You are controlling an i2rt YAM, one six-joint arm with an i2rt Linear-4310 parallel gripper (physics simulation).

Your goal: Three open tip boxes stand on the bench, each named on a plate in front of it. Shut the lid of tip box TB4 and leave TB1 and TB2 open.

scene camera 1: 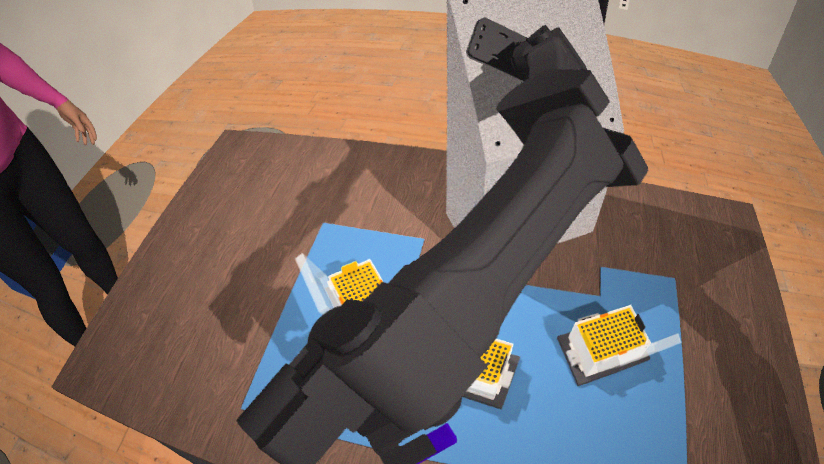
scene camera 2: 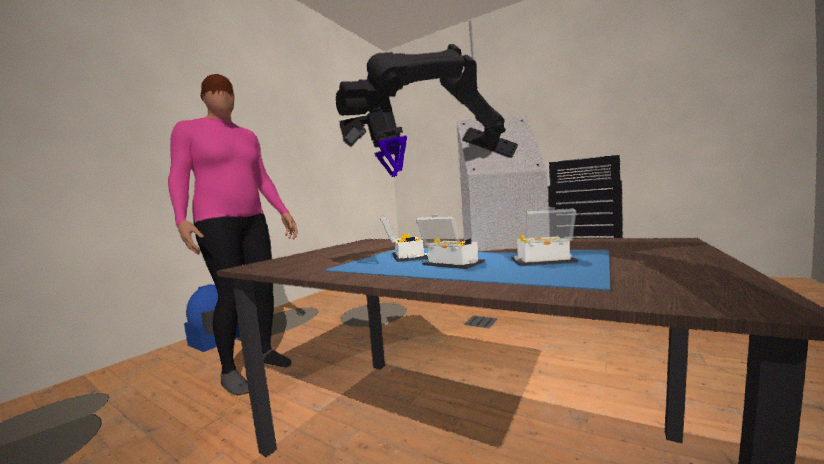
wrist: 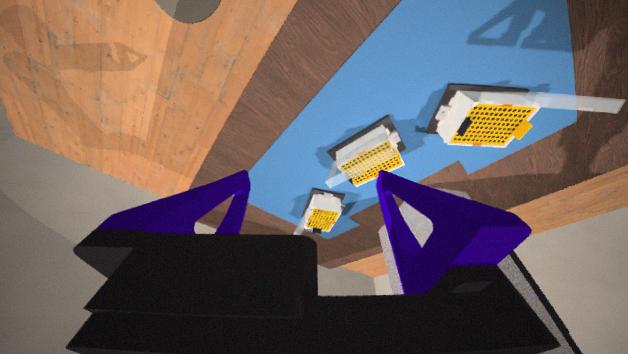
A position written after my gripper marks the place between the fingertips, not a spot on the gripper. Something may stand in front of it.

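Observation:
I can see my gripper (scene camera 1: 406,419), and my gripper is visible to me in scene camera 2 (scene camera 2: 396,174) and in the wrist view (wrist: 313,177) too. There is also a blue mat (wrist: 403,68).

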